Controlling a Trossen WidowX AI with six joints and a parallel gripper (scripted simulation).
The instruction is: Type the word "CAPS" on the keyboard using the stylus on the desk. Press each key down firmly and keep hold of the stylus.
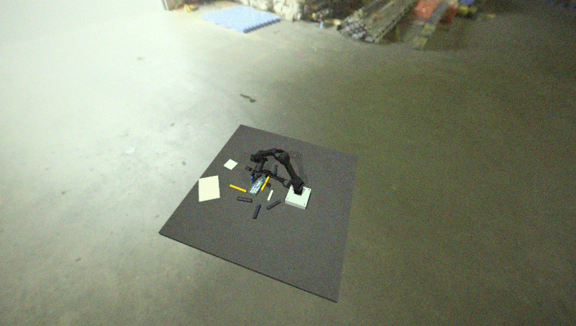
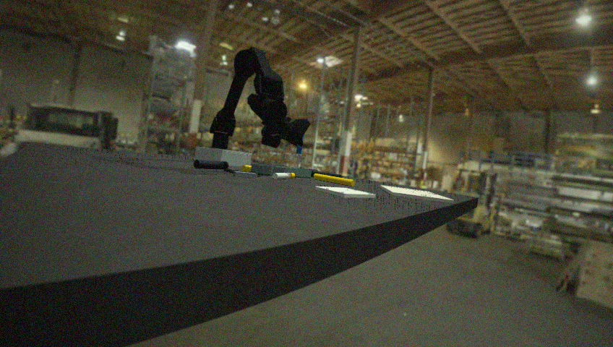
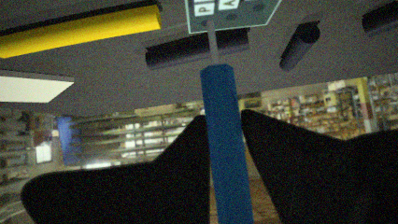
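My gripper tip is now 50 mm short of the white marker, 110 mm to the left of it and 100 mm above it. Also, from my gripper tip: blue stylus (10 mm below); then yellow cylinder (120 mm ahead, 30 mm to the left, 90 mm below).
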